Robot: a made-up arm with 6 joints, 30 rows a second.
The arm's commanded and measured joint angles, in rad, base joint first. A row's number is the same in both.
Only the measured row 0 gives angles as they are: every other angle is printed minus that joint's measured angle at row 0.
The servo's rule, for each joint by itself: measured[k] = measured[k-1] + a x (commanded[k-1-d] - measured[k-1]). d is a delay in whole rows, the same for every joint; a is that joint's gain. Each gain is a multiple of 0.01, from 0.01 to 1. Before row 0 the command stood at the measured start. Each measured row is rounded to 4 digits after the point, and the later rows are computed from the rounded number. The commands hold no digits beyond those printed.
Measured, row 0:
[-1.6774 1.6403 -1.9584 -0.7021 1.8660 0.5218]
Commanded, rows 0 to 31:
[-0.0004 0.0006 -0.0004 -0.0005 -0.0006 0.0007]
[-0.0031 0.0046 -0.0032 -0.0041 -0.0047 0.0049]
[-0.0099 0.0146 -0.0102 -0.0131 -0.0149 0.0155]
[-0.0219 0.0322 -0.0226 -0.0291 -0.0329 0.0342]
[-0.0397 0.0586 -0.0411 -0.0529 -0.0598 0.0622]
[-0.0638 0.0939 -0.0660 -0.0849 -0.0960 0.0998]
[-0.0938 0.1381 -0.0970 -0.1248 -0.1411 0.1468]
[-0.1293 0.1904 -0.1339 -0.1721 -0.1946 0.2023]
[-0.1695 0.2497 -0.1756 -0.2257 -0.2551 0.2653]
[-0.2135 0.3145 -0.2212 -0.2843 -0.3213 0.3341]
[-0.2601 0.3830 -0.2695 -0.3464 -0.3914 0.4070]
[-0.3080 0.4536 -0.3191 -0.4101 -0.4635 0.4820]
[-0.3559 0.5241 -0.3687 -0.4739 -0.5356 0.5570]
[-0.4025 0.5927 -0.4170 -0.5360 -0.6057 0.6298]
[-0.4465 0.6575 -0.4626 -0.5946 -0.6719 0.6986]
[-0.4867 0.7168 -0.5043 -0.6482 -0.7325 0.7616]
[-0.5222 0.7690 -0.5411 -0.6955 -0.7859 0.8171]
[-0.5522 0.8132 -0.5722 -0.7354 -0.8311 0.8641]
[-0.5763 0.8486 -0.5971 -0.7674 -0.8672 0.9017]
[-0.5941 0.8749 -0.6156 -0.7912 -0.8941 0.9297]
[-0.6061 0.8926 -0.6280 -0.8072 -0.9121 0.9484]
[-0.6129 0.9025 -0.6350 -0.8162 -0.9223 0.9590]
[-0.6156 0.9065 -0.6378 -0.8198 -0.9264 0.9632]
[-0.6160 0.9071 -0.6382 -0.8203 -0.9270 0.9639]
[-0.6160 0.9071 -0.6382 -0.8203 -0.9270 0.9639]
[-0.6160 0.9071 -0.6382 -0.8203 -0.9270 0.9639]
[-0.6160 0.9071 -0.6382 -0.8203 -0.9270 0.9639]
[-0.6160 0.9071 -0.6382 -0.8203 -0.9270 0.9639]
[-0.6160 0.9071 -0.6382 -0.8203 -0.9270 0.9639]
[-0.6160 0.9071 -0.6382 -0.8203 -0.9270 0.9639]
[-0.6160 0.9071 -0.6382 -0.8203 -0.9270 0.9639]
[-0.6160 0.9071 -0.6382 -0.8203 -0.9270 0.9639]
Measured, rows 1 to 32:
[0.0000 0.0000 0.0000 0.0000 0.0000 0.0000]
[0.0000 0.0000 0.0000 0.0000 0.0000 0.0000]
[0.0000 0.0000 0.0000 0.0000 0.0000 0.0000]
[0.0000 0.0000 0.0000 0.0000 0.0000 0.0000]
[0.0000 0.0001 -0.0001 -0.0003 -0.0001 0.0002]
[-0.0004 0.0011 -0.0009 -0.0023 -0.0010 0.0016]
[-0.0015 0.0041 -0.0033 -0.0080 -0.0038 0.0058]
[-0.0039 0.0103 -0.0083 -0.0192 -0.0096 0.0143]
[-0.0082 0.0209 -0.0168 -0.0371 -0.0196 0.0287]
[-0.0149 0.0370 -0.0296 -0.0624 -0.0349 0.0500]
[-0.0244 0.0592 -0.0471 -0.0955 -0.0561 0.0790]
[-0.0370 0.0881 -0.0697 -0.1361 -0.0838 0.1160]
[-0.0529 0.1237 -0.0972 -0.1836 -0.1181 0.1608]
[-0.0722 0.1657 -0.1294 -0.2370 -0.1587 0.2128]
[-0.0947 0.2135 -0.1658 -0.2950 -0.2052 0.2711]
[-0.1203 0.2663 -0.2057 -0.3560 -0.2569 0.3344]
[-0.1486 0.3230 -0.2481 -0.4185 -0.3126 0.4012]
[-0.1791 0.3823 -0.2920 -0.4808 -0.3712 0.4698]
[-0.2112 0.4428 -0.3364 -0.5411 -0.4313 0.5384]
[-0.2443 0.5031 -0.3801 -0.5979 -0.4915 0.6054]
[-0.2776 0.5616 -0.4220 -0.6496 -0.5504 0.6689]
[-0.3106 0.6170 -0.4611 -0.6951 -0.6065 0.7275]
[-0.3425 0.6680 -0.4965 -0.7334 -0.6586 0.7798]
[-0.3727 0.7135 -0.5275 -0.7640 -0.7057 0.8248]
[-0.4007 0.7529 -0.5536 -0.7869 -0.7470 0.8619]
[-0.4262 0.7858 -0.5748 -0.8024 -0.7821 0.8910]
[-0.4489 0.8124 -0.5912 -0.8116 -0.8110 0.9127]
[-0.4690 0.8332 -0.6034 -0.8162 -0.8342 0.9281]
[-0.4866 0.8495 -0.6124 -0.8184 -0.8528 0.9388]
[-0.5021 0.8622 -0.6191 -0.8194 -0.8676 0.9463]
[-0.5158 0.8721 -0.6241 -0.8199 -0.8795 0.9516]
[-0.5278 0.8798 -0.6278 -0.8201 -0.8890 0.9553]
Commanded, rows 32 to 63:
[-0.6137 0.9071 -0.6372 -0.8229 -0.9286 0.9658]
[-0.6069 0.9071 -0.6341 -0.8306 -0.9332 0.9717]
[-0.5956 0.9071 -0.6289 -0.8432 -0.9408 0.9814]
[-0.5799 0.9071 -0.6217 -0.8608 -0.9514 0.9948]
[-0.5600 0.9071 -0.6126 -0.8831 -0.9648 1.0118]
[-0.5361 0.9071 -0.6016 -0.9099 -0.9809 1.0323]
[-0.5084 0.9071 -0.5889 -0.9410 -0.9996 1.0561]
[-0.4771 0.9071 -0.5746 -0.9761 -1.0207 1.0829]
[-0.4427 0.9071 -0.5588 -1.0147 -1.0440 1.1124]
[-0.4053 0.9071 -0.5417 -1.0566 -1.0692 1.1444]
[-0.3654 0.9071 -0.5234 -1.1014 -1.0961 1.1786]
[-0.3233 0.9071 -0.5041 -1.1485 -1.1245 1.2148]
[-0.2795 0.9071 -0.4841 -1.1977 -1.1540 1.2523]
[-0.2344 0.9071 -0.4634 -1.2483 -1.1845 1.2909]
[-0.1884 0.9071 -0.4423 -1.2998 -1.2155 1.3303]
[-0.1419 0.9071 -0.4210 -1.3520 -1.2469 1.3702]
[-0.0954 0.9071 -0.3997 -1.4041 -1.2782 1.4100]
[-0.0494 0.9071 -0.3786 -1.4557 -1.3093 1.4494]
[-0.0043 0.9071 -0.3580 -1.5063 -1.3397 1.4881]
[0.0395 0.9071 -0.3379 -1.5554 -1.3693 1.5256]
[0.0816 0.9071 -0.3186 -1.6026 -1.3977 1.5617]
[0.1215 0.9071 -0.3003 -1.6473 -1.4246 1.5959]
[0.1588 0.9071 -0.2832 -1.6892 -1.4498 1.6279]
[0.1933 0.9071 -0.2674 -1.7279 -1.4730 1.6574]
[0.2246 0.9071 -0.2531 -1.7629 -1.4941 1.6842]
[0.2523 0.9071 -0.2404 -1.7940 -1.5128 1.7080]
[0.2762 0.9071 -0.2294 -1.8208 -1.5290 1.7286]
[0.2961 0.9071 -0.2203 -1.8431 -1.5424 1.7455]
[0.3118 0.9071 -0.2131 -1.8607 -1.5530 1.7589]
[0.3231 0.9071 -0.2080 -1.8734 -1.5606 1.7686]
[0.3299 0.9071 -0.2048 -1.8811 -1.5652 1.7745]
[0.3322 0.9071 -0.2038 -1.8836 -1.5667 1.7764]
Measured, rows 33 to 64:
[-0.5384 0.8858 -0.6305 -0.8202 -0.8966 0.9579]
[-0.5477 0.8905 -0.6325 -0.8203 -0.9027 0.9597]
[-0.5559 0.8942 -0.6340 -0.8203 -0.9076 0.9610]
[-0.5631 0.8970 -0.6351 -0.8203 -0.9115 0.9619]
[-0.5692 0.8992 -0.6356 -0.8217 -0.9149 0.9631]
[-0.5737 0.9009 -0.6352 -0.8264 -0.9186 0.9657]
[-0.5763 0.9023 -0.6336 -0.8353 -0.9230 0.9704]
[-0.5767 0.9034 -0.6305 -0.8488 -0.9287 0.9777]
[-0.5747 0.9042 -0.6258 -0.8670 -0.9359 0.9879]
[-0.5701 0.9048 -0.6195 -0.8897 -0.9449 1.0012]
[-0.5627 0.9053 -0.6115 -0.9169 -0.9558 1.0177]
[-0.5524 0.9057 -0.6019 -0.9483 -0.9688 1.0373]
[-0.5392 0.9060 -0.5907 -0.9835 -0.9838 1.0598]
[-0.5231 0.9062 -0.5780 -1.0222 -1.0009 1.0852]
[-0.5042 0.9064 -0.5638 -1.0642 -1.0199 1.1132]
[-0.4825 0.9066 -0.5483 -1.1089 -1.0408 1.1437]
[-0.4581 0.9067 -0.5316 -1.1560 -1.0634 1.1763]
[-0.4313 0.9068 -0.5139 -1.2049 -1.0876 1.2107]
[-0.4022 0.9069 -0.4953 -1.2552 -1.1132 1.2466]
[-0.3710 0.9069 -0.4760 -1.3065 -1.1399 1.2837]
[-0.3379 0.9069 -0.4562 -1.3582 -1.1676 1.3216]
[-0.3033 0.9069 -0.4360 -1.4099 -1.1959 1.3599]
[-0.2674 0.9069 -0.4157 -1.4610 -1.2247 1.3984]
[-0.2306 0.9069 -0.3955 -1.5110 -1.2536 1.4366]
[-0.1931 0.9069 -0.3755 -1.5595 -1.2824 1.4741]
[-0.1553 0.9069 -0.3559 -1.6060 -1.3108 1.5106]
[-0.1176 0.9069 -0.3370 -1.6501 -1.3386 1.5458]
[-0.0803 0.9069 -0.3189 -1.6913 -1.3655 1.5793]
[-0.0437 0.9069 -0.3018 -1.7292 -1.3912 1.6108]
[-0.0082 0.9069 -0.2858 -1.7635 -1.4155 1.6400]
[0.0259 0.9069 -0.2711 -1.7939 -1.4382 1.6666]
[0.0583 0.9069 -0.2579 -1.8200 -1.4590 1.6903]

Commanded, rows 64 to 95:
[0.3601 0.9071 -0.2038 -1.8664 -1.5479 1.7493]
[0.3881 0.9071 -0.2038 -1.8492 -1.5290 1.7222]
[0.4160 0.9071 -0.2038 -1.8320 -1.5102 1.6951]
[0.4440 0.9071 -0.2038 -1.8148 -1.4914 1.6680]
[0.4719 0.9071 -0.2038 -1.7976 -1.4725 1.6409]
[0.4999 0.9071 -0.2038 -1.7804 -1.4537 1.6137]
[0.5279 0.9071 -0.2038 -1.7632 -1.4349 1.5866]
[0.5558 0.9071 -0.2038 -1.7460 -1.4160 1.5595]
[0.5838 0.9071 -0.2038 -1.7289 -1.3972 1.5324]
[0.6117 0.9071 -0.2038 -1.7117 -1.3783 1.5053]
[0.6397 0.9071 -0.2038 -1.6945 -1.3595 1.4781]
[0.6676 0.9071 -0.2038 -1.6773 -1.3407 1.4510]
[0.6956 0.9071 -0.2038 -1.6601 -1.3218 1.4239]
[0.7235 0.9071 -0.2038 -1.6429 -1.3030 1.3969]
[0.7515 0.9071 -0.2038 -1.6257 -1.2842 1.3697]
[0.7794 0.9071 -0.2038 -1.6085 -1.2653 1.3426]
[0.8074 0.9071 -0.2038 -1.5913 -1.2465 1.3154]
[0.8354 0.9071 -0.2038 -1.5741 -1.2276 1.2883]
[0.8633 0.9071 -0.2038 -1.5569 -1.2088 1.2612]
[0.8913 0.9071 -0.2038 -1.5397 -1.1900 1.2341]
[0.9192 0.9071 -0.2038 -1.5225 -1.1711 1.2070]
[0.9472 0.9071 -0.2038 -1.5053 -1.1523 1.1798]
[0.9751 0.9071 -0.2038 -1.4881 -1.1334 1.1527]
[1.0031 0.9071 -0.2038 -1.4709 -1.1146 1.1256]
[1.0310 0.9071 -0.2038 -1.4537 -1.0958 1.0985]
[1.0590 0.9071 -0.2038 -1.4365 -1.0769 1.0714]
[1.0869 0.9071 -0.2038 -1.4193 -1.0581 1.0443]
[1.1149 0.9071 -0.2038 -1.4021 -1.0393 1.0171]
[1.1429 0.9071 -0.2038 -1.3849 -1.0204 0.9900]
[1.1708 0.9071 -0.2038 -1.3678 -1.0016 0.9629]
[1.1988 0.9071 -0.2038 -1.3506 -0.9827 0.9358]
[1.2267 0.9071 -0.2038 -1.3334 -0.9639 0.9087]
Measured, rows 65 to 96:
[0.0887 0.9069 -0.2463 -1.8416 -1.4778 1.7109]
[0.1168 0.9069 -0.2363 -1.8585 -1.4944 1.7282]
[0.1424 0.9069 -0.2281 -1.8705 -1.5086 1.7421]
[0.1652 0.9069 -0.2218 -1.8774 -1.5202 1.7524]
[0.1886 0.9069 -0.2171 -1.8716 -1.5257 1.7515]
[0.2125 0.9069 -0.2136 -1.8597 -1.5264 1.7427]
[0.2369 0.9069 -0.2111 -1.8450 -1.5232 1.7284]
[0.2618 0.9069 -0.2092 -1.8290 -1.5168 1.7103]
[0.2870 0.9069 -0.2078 -1.8124 -1.5079 1.6895]
[0.3125 0.9069 -0.2068 -1.7954 -1.4971 1.6668]
[0.3383 0.9069 -0.2060 -1.7783 -1.4847 1.6427]
[0.3644 0.9069 -0.2054 -1.7612 -1.4710 1.6177]
[0.3907 0.9069 -0.2050 -1.7441 -1.4562 1.5921]
[0.4172 0.9069 -0.2047 -1.7269 -1.4406 1.5661]
[0.4439 0.9069 -0.2045 -1.7097 -1.4244 1.5397]
[0.4707 0.9069 -0.2043 -1.6925 -1.4077 1.5131]
[0.4977 0.9069 -0.2042 -1.6753 -1.3905 1.4863]
[0.5248 0.9069 -0.2041 -1.6581 -1.3730 1.4595]
[0.5520 0.9069 -0.2040 -1.6409 -1.3552 1.4326]
[0.5793 0.9069 -0.2039 -1.6237 -1.3372 1.4056]
[0.6067 0.9069 -0.2039 -1.6065 -1.3191 1.3785]
[0.6341 0.9069 -0.2039 -1.5893 -1.3008 1.3514]
[0.6616 0.9069 -0.2039 -1.5721 -1.2824 1.3243]
[0.6892 0.9069 -0.2039 -1.5549 -1.2639 1.2972]
[0.7168 0.9069 -0.2039 -1.5377 -1.2453 1.2701]
[0.7444 0.9069 -0.2039 -1.5205 -1.2267 1.2430]
[0.7721 0.9069 -0.2039 -1.5033 -1.2080 1.2159]
[0.7998 0.9069 -0.2039 -1.4861 -1.1893 1.1888]
[0.8275 0.9069 -0.2039 -1.4689 -1.1706 1.1617]
[0.8553 0.9069 -0.2039 -1.4517 -1.1519 1.1346]
[0.8831 0.9069 -0.2039 -1.4345 -1.1331 1.1075]
[0.9109 0.9069 -0.2039 -1.4173 -1.1143 1.0804]

